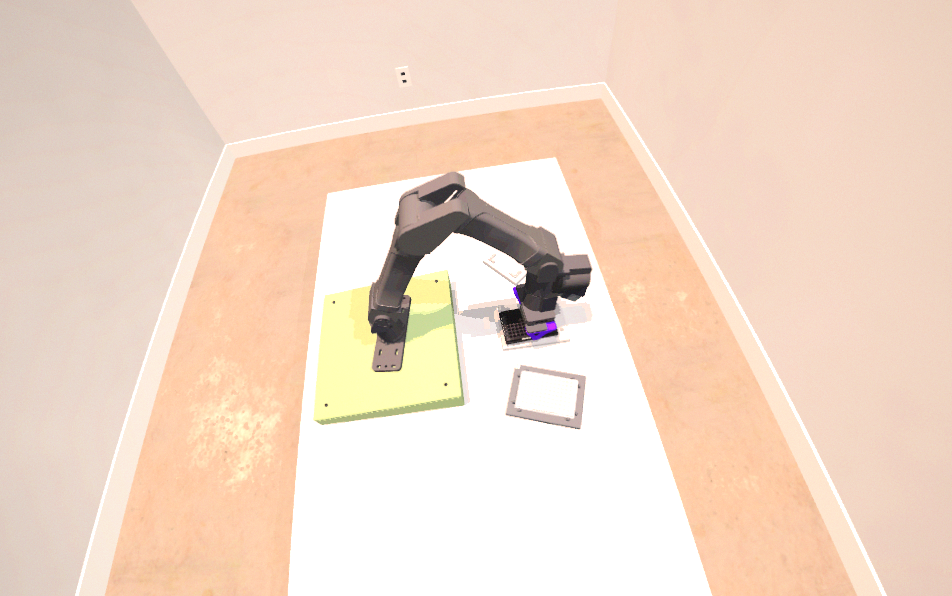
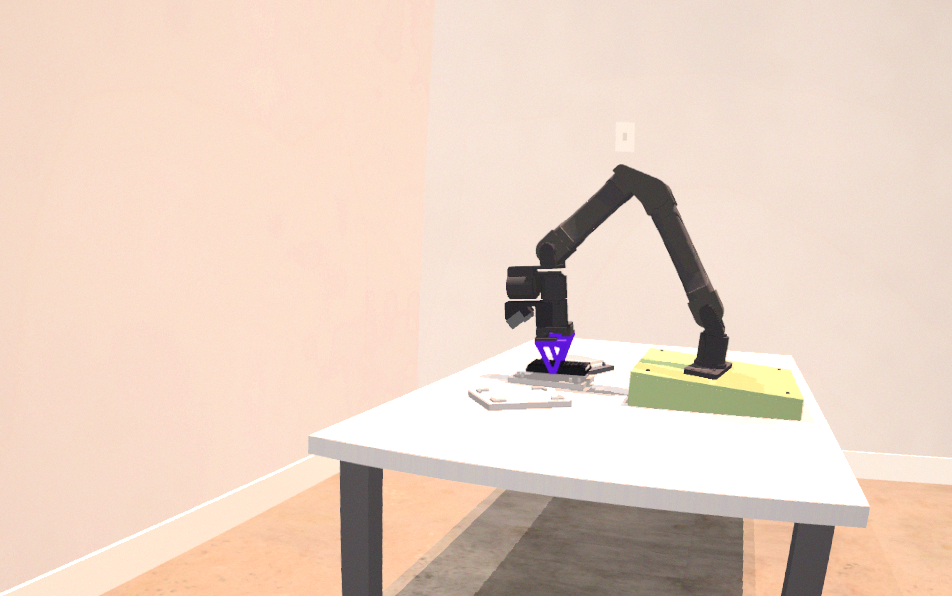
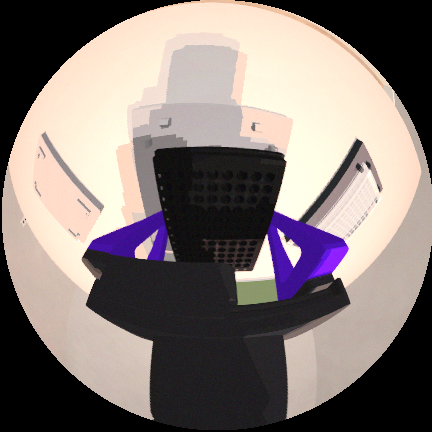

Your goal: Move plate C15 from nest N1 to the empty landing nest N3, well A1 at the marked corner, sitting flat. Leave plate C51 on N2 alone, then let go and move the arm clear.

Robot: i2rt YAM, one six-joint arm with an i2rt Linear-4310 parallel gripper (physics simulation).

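The black well plate C15 (image 1: 514, 330) (image 2: 575, 367) (image 3: 219, 201) is between my purple fingers. My gripper (image 1: 535, 326) (image 2: 553, 364) (image 3: 217, 214) is shut on its two long sides. It holds the plate low, on or just over the middle light nest (image 1: 554, 341) (image 2: 541, 379) (image 3: 201, 116); I cannot tell if it touches. The white plate C51 (image 1: 547, 394) (image 3: 352, 205) lies in its grey-framed nest (image 1: 515, 396) at the front. A third, empty white nest (image 1: 503, 267) (image 2: 519, 397) (image 3: 60, 185) lies at the back.
The arm's base stands on a yellow-green slab (image 1: 360, 390) (image 2: 720, 397) left of the nests. All of it sits on a white table (image 1: 463, 513) (image 2: 592, 461). The three nests lie in a row close together.
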